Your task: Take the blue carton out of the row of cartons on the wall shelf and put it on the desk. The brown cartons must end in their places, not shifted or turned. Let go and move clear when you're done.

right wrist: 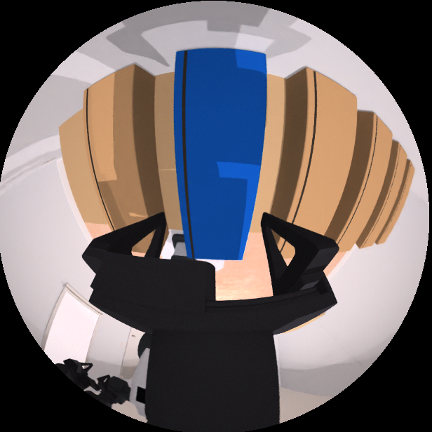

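Observation:
The blue carton [220, 125] stands upright in the middle of the right wrist view, with a dark line down its left part. Brown cartons stand on both sides of it, such as one on the left [122, 130] and one on the right [332, 135]. My right gripper [213, 217] is open. Its fingertips are on either side of the lower part of the blue carton, with a gap at each side, and I cannot tell how deep they reach. My left gripper [100, 369] is small at the lower left, its fingers apart, away from the cartons.
More brown cartons [370, 175] continue the row to the right. A wood-coloured surface [245, 280] shows below the blue carton, between my right fingers. Pale walls surround the row. A white panel [72, 325] shows at the lower left.

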